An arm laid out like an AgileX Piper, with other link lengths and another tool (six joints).
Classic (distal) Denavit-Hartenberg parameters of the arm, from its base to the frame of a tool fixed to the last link. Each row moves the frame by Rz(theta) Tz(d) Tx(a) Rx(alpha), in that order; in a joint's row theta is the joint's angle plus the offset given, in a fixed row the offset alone. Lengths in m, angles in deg.
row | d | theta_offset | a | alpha
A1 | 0.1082 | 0 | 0 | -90
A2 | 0 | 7.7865 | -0.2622 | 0
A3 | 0 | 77.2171 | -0.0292 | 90
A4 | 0.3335 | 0 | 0 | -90
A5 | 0 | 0 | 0 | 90
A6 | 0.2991 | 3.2 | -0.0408 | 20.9
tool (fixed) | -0.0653 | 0 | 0 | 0
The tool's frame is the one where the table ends.
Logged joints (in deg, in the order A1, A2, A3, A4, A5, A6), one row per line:
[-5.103 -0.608 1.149 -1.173 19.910 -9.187]
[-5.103 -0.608 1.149 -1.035 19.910 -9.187]
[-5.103 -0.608 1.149 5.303 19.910 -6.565]
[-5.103 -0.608 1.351 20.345 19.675 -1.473]
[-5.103 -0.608 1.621 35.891 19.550 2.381]
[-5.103 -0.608 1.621 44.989 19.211 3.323]
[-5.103 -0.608 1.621 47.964 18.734 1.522]
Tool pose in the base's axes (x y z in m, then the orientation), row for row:
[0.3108 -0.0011 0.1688 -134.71 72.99 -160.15]
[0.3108 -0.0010 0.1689 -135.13 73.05 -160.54]
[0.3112 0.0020 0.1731 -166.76 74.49 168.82]
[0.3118 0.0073 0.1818 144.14 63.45 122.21]
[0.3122 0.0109 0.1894 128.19 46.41 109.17]
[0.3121 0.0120 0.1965 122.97 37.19 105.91]
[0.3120 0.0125 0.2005 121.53 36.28 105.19]
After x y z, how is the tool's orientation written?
As angles about the fixed x, y, z axes (roll, pitch, yaw), in degrees.
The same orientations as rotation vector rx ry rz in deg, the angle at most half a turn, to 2 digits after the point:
[13.01 102.57 -28.00]
[13.09 102.59 -27.87]
[19.54 104.08 -20.00]
[33.61 106.05 -1.68]
[46.51 106.19 16.73]
[52.77 104.99 26.70]
[53.11 104.18 28.25]

